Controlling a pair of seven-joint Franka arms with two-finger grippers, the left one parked.
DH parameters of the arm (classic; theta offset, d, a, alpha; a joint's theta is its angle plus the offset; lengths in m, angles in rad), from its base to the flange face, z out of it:
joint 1: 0 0.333 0 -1.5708
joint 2: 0 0 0 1.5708
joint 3: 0 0.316 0.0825 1.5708
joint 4: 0 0 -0.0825 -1.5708
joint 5: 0 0.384 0 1.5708
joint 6: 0 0 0.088 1.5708
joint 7: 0 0.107 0 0
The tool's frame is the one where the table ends.
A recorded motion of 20 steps. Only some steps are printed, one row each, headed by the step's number.
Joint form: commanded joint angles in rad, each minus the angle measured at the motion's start. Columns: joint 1, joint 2, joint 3, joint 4, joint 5, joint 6, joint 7.
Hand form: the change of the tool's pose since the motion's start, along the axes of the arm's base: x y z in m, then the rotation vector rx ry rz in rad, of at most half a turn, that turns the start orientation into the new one. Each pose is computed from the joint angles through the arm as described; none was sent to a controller.
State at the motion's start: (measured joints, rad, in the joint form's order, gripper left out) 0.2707 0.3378 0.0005 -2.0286 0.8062 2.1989 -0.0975
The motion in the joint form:
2: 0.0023 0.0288 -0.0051 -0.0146 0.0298 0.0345 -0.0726
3: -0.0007 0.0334 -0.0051 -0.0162 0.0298 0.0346 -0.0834
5: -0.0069 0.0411 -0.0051 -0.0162 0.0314 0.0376 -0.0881
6: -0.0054 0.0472 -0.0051 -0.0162 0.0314 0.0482 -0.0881
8: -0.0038 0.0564 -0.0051 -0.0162 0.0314 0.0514 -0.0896
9: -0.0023 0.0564 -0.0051 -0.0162 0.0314 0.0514 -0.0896
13: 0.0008 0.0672 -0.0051 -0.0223 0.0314 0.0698 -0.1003
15: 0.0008 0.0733 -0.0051 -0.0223 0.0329 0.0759 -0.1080
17: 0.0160 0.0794 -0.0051 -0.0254 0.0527 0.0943 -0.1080
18: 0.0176 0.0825 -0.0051 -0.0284 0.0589 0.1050 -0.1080
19: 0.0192 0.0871 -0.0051 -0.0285 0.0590 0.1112 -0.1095
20: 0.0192 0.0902 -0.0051 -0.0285 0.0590 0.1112 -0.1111
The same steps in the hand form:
2: -0.0020 -0.0050 -0.0209 0.0051 -0.0220 0.0174
3: -0.0023 -0.0070 -0.0242 0.0050 -0.0222 0.0232
5: -0.0015 -0.0108 -0.0285 0.0036 -0.0195 0.0181
6: -0.0011 -0.0109 -0.0317 -0.0020 -0.0220 0.0145
8: -0.0019 -0.0104 -0.0369 -0.0054 -0.0164 0.0159
9: -0.0021 -0.0096 -0.0369 -0.0054 -0.0165 0.0174
13: -0.0038 -0.0101 -0.0448 -0.0152 -0.0207 0.0206
15: -0.0037 -0.0107 -0.0481 -0.0172 -0.0236 0.0229
17: -0.0059 -0.0038 -0.0519 -0.0150 -0.0261 0.0140
18: -0.0064 -0.0040 -0.0544 -0.0173 -0.0275 0.0057
19: -0.0065 -0.0038 -0.0568 -0.0209 -0.0287 0.0056
20: -0.0068 -0.0039 -0.0586 -0.0215 -0.0267 0.0070

